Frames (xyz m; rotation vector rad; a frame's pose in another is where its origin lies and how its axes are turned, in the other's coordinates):
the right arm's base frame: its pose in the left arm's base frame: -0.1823 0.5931 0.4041 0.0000 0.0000 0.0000
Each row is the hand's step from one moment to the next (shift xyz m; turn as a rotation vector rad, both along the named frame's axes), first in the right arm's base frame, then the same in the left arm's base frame.
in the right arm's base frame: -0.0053 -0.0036 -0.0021 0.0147 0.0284 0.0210
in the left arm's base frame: -0.0053 -0.0036 -0.0021 0.0147 0.0284 0.0210
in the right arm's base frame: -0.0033 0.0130 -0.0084 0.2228 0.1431 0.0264
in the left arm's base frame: -0.0033 0.0130 -0.0084 0.2228 0.1431 0.0264
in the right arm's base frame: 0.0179 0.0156 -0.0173 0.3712 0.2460 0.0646
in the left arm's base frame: 0.0179 0.0156 -0.0173 0.3712 0.2460 0.0646
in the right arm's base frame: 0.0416 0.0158 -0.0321 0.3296 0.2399 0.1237
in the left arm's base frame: 0.0416 0.0158 -0.0321 0.3296 0.2399 0.1237
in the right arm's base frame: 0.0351 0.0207 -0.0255 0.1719 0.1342 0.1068
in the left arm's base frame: 0.0351 0.0207 -0.0255 0.1719 0.1342 0.1068
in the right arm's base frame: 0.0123 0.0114 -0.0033 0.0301 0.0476 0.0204
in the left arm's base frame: 0.0123 0.0114 -0.0033 0.0301 0.0476 0.0204
